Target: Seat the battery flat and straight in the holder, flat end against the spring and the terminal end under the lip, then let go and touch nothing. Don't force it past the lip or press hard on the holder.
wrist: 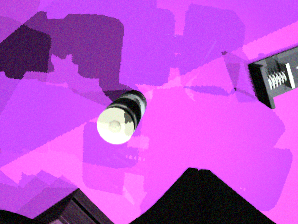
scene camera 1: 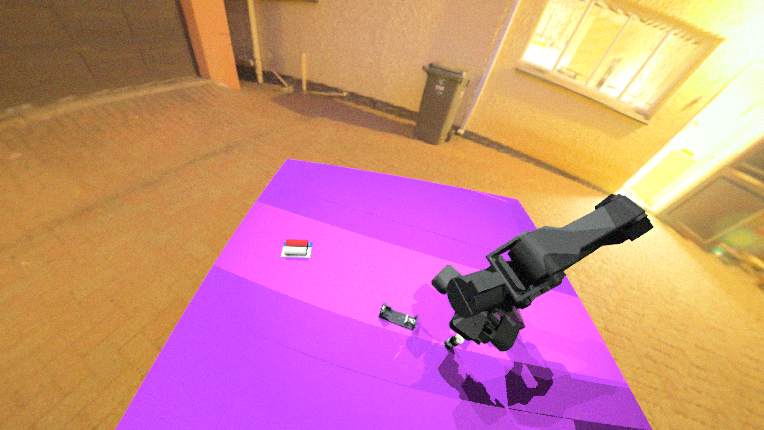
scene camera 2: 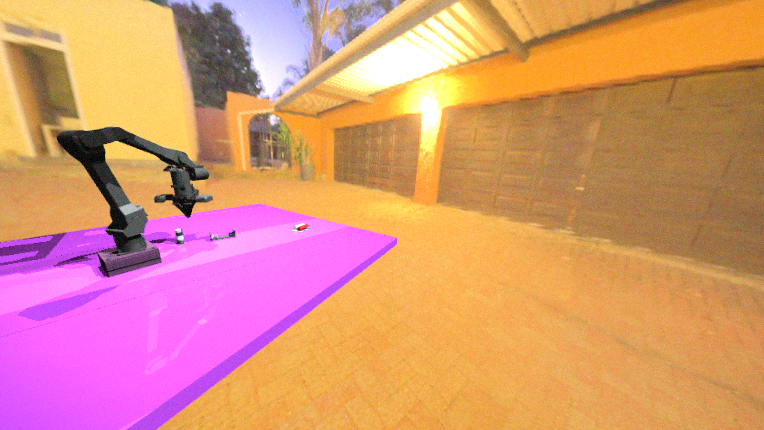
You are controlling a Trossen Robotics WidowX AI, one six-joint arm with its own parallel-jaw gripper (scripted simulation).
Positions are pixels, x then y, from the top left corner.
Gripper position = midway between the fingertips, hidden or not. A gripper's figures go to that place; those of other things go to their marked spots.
Labels:
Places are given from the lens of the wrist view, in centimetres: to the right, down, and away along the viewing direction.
gripper (wrist: pixel 195 178): 2, 3, 9
battery (wrist: pixel 117 123): -2, 1, 15

